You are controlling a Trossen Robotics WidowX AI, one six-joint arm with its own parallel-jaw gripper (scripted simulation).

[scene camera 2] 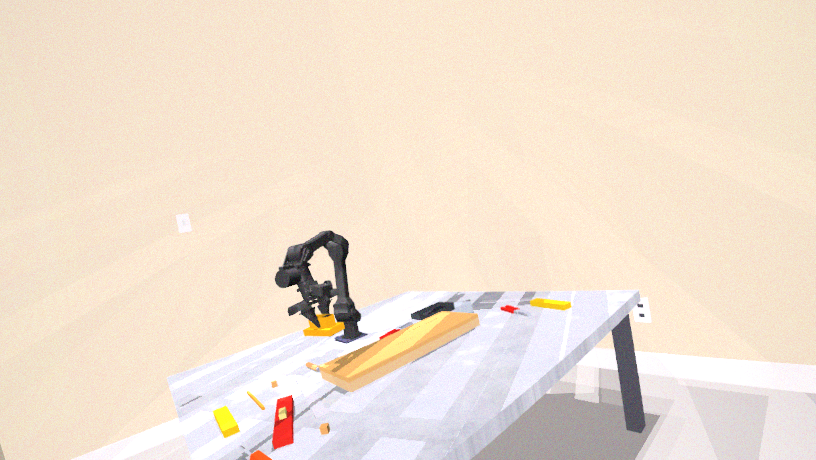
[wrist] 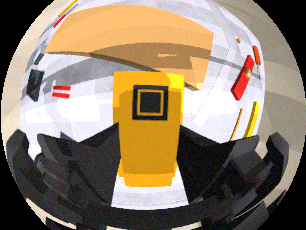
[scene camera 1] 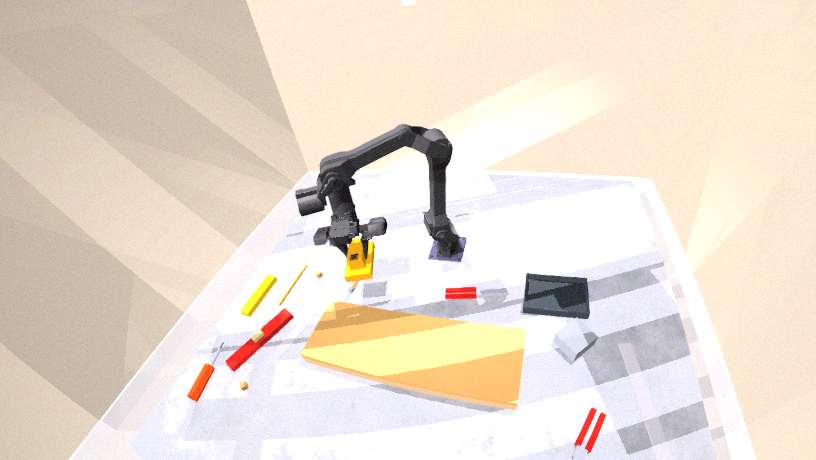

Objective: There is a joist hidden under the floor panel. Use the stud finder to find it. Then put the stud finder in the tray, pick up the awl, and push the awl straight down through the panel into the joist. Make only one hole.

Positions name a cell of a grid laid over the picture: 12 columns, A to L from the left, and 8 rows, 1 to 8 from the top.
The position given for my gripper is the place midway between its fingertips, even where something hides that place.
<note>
I see my gripper (scene camera 1: F5), a stud finder (scene camera 1: F5), a red level (scene camera 1: D6) and a dark tray (scene camera 1: I6).
The stud finder shows as well in the wrist view (wrist: F5). My gripper shows as well in scene camera 2 (scene camera 2: E6) and in the wrist view (wrist: F5).
</note>
